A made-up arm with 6 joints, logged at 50 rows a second.
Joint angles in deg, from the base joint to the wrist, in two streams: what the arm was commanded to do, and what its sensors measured. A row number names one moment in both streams.
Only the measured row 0 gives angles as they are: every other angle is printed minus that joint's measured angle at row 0.
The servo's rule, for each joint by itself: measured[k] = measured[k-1] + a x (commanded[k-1-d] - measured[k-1]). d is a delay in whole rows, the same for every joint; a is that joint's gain. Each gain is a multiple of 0.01, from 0.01 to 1. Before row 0 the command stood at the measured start. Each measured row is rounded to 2 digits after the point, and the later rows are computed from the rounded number. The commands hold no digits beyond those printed.
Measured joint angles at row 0:
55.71 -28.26 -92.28 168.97 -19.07 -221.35
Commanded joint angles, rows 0 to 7:
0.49 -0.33 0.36 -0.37 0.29 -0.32
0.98 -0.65 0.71 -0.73 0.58 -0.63
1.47 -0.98 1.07 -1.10 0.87 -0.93
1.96 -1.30 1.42 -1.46 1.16 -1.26
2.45 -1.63 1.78 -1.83 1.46 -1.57
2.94 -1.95 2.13 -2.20 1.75 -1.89
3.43 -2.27 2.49 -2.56 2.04 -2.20
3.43 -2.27 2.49 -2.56 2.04 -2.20
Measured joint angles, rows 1 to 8:
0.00 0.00 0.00 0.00 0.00 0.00
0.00 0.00 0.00 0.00 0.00 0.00
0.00 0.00 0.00 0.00 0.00 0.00
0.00 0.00 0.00 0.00 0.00 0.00
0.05 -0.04 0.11 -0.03 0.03 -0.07
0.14 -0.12 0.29 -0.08 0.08 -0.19
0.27 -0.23 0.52 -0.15 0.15 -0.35
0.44 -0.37 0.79 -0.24 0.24 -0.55
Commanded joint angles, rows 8 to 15:
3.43 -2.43 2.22 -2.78 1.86 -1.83
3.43 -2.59 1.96 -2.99 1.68 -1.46
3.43 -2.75 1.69 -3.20 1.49 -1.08
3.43 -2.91 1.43 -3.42 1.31 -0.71
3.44 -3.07 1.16 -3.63 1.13 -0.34
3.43 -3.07 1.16 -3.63 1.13 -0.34
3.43 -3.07 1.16 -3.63 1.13 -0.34
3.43 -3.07 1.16 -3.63 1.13 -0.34
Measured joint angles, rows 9 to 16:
0.64 -0.53 1.09 -0.35 0.35 -0.77
0.87 -0.71 1.40 -0.48 0.48 -1.02
1.13 -0.91 1.73 -0.63 0.62 -1.28
1.36 -1.09 1.96 -0.77 0.75 -1.48
1.57 -1.26 2.04 -0.91 0.85 -1.56
1.76 -1.43 2.02 -1.06 0.92 -1.54
1.93 -1.60 1.92 -1.21 0.97 -1.44
2.08 -1.77 1.77 -1.36 1.00 -1.28

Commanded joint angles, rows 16 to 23:
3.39 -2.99 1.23 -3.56 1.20 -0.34
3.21 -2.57 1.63 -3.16 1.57 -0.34
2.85 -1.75 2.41 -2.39 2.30 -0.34
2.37 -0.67 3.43 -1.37 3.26 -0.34
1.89 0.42 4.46 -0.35 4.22 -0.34
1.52 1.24 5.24 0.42 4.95 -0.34
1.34 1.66 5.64 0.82 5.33 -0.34
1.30 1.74 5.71 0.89 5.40 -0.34
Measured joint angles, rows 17 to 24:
2.22 -1.94 1.59 -1.52 1.01 -1.07
2.34 -2.09 1.46 -1.67 1.02 -0.91
2.45 -2.22 1.37 -1.81 1.03 -0.78
2.55 -2.33 1.31 -1.94 1.04 -0.68
2.63 -2.42 1.29 -2.05 1.05 -0.61
2.69 -2.44 1.39 -2.13 1.10 -0.55
2.71 -2.35 1.70 -2.15 1.21 -0.50
2.68 -2.13 2.22 -2.10 1.39 -0.46

